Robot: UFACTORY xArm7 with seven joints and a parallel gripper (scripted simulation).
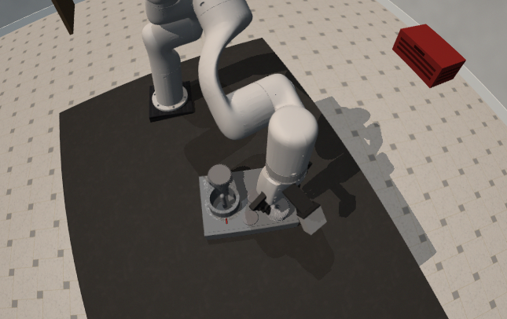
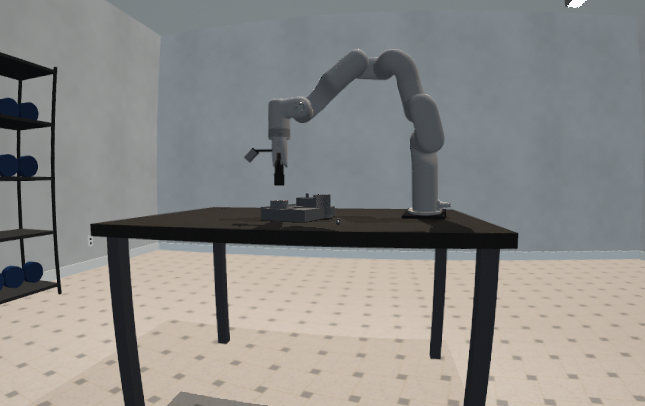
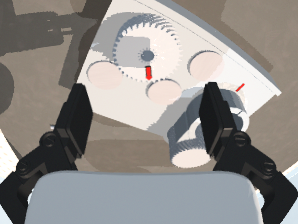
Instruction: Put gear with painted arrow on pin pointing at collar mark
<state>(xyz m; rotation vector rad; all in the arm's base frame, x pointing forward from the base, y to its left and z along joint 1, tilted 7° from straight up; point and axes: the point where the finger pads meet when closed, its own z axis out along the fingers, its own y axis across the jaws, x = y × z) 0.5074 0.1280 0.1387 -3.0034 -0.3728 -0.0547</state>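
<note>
Now: hand 7 cm above the loose gear. The rest, counted from my hand: small bolt: 22 cm behind, 11 cm to the left, 12 cm below.
</note>
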